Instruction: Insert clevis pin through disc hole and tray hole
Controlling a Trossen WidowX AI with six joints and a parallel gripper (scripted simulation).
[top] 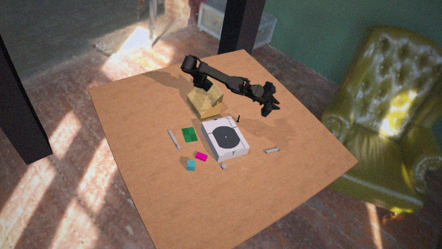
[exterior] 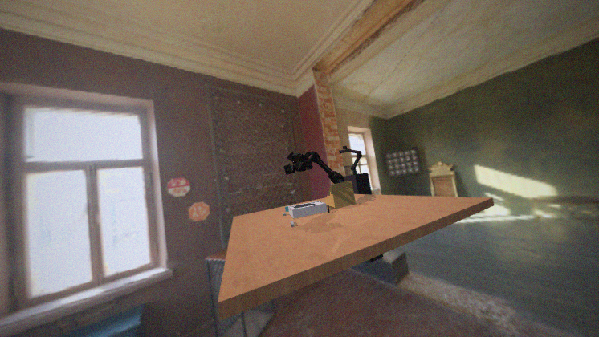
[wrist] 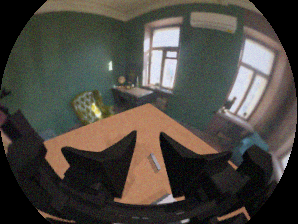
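Now: gripper tip 21 cm past the dark clevis pin, 3 cm to the left of it and 28 cm above it. Also, from my gripper tip: dark grey disc 12 cm behind, 20 cm to the right, 25 cm below; rimmed tray 14 cm behind, 20 cm to the right, 26 cm below; small grey cube 31 cm to the right, 30 cm below.
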